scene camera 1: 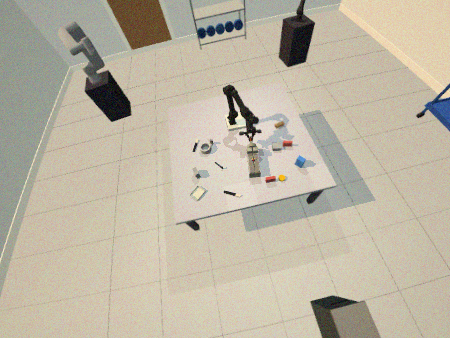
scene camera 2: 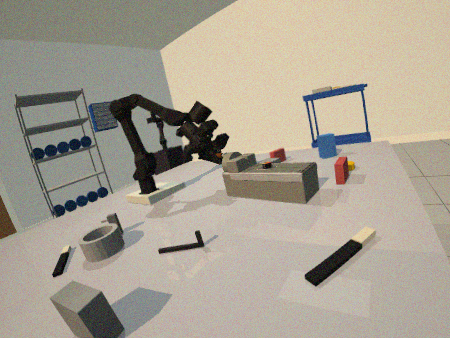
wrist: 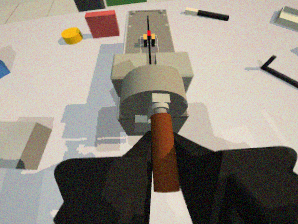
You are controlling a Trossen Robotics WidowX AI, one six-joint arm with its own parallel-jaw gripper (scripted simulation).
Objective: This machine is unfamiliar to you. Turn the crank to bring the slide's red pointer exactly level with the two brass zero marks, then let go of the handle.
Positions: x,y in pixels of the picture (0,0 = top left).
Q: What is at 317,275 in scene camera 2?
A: A black-and-cream bar.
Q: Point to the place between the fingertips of the gripper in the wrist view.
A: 158,134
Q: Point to a brown handle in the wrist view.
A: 165,170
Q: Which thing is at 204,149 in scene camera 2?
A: The gripper.
